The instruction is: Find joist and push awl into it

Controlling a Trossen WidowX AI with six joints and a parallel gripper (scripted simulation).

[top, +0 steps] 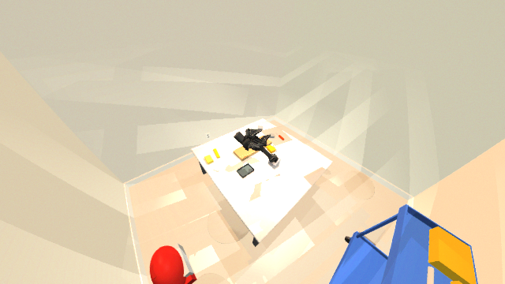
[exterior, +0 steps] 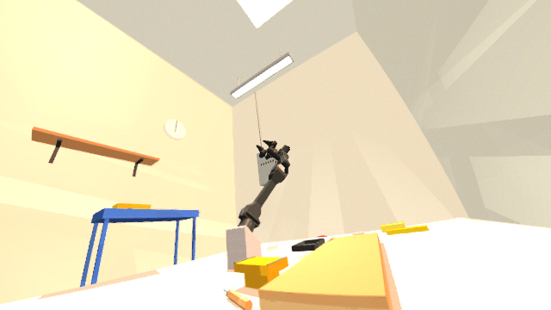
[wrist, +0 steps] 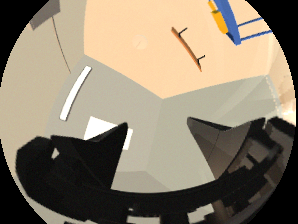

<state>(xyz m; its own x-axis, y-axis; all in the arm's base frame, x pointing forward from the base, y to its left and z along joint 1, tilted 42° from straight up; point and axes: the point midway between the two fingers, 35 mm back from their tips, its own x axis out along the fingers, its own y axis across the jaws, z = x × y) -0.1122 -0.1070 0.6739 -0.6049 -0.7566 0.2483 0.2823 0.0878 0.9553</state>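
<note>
Now: gripper tip 31 cm short of the orange stud finder, 51 cm to the left of it and 70 cm above it. The rest, counted from my gripper tip: awl (27 cm ahead, 58 cm to the right, 70 cm below); dark tray (25 cm ahead, 5 cm to the right, 70 cm below).
</note>
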